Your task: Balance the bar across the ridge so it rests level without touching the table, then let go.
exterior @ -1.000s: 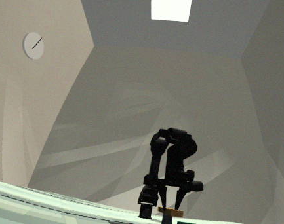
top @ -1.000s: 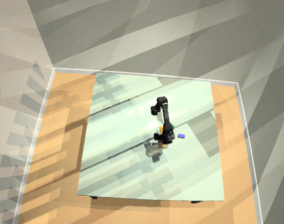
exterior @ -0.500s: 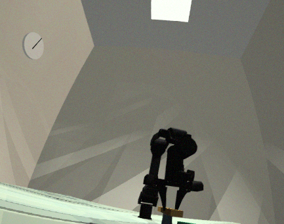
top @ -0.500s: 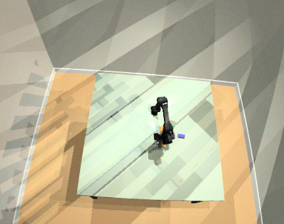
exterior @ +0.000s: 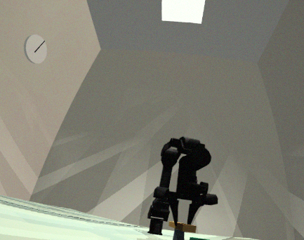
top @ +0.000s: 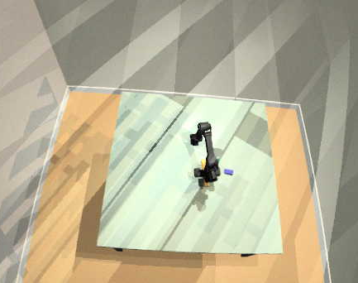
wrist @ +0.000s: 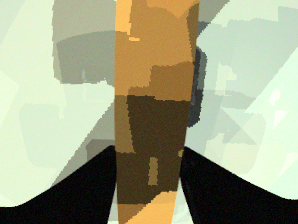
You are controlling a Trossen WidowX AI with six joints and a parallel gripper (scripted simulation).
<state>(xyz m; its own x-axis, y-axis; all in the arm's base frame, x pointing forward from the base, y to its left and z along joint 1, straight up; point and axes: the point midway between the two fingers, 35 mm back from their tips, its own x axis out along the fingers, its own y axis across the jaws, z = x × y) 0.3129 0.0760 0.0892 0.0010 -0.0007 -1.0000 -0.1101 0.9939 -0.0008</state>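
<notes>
Now: gripper tip 30 mm past the bar. The rest, counted from my gripper tip: blue-purple block (190 mm to the left, 70 mm behind, 50 mm below); then green block (160 mm behind, 90 mm to the left, 50 mm below).
</notes>
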